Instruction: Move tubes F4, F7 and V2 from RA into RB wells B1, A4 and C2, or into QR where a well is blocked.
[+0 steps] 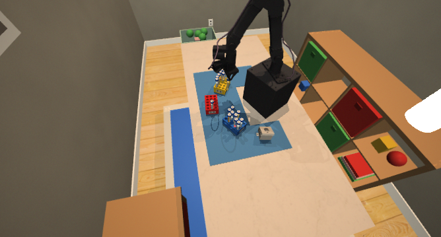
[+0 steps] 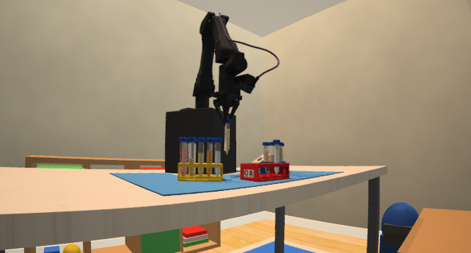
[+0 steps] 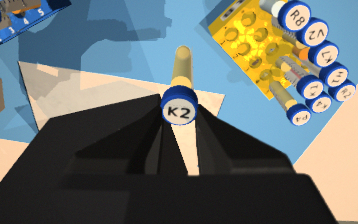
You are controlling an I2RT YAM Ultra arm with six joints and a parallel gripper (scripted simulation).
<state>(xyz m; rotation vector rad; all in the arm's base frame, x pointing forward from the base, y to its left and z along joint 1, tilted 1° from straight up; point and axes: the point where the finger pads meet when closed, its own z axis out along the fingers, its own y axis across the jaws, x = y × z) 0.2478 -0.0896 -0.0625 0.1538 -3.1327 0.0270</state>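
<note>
My hand is 6 cm above the tube and 1 cm short of it. From my hand the other things lie so: red rack: 17 cm below, 13 cm ahead, 4 cm to the left; tube R8: 13 cm below, 9 cm to the right, 6 cm ahead; rack RB: 17 cm below, 11 cm to the right, 1 cm ahead.
</note>
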